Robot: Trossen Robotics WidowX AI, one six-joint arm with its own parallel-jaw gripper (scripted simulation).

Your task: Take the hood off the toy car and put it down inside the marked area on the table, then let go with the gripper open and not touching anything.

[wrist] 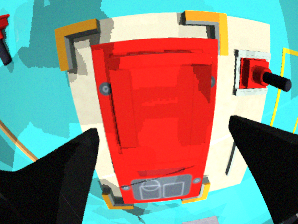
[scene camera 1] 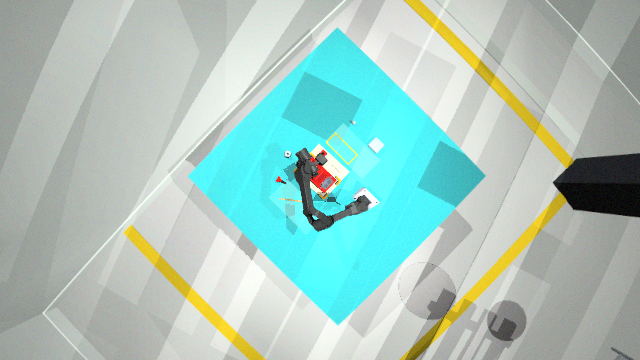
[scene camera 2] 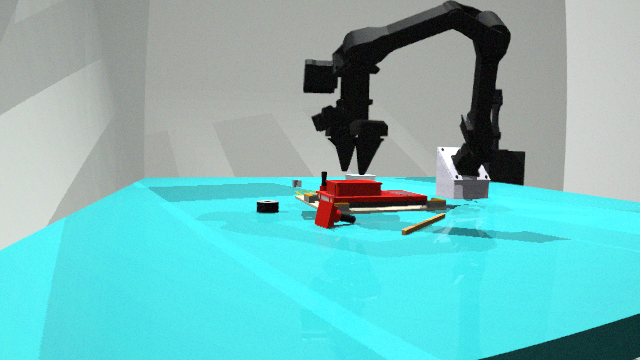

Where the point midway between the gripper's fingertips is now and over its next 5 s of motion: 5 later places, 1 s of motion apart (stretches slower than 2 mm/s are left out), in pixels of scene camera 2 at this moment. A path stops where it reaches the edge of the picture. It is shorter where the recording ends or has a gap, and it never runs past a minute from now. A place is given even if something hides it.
My gripper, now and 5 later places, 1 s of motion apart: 352, 173; 353, 181; 352, 188; 353, 183; 354, 168; 338, 151
